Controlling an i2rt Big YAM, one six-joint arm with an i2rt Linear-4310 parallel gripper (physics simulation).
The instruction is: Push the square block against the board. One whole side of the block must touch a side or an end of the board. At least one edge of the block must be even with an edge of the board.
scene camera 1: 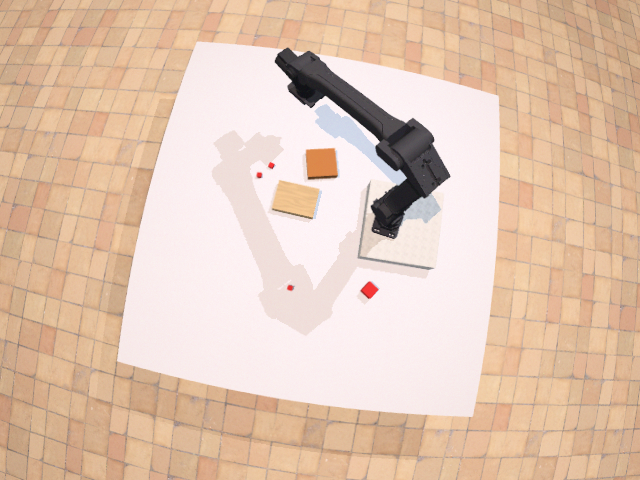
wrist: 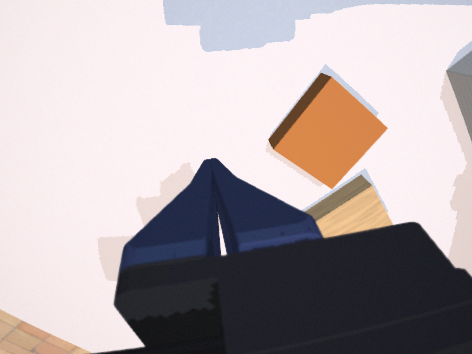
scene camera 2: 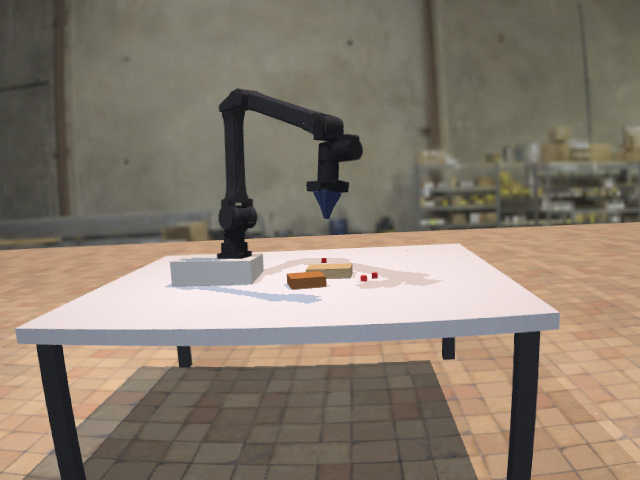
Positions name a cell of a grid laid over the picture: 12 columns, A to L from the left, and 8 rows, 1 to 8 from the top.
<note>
My gripper (scene camera 2: G4) is shut, with nothing in its grasp. Also in view: an orange square block (scene camera 1: G3). A light wooden board (scene camera 1: F4) rests on the table.
The orange square block also shows in the wrist view (wrist: I3). The light wooden board is seen too in the wrist view (wrist: J5). My gripper also shows in the wrist view (wrist: F4).
</note>
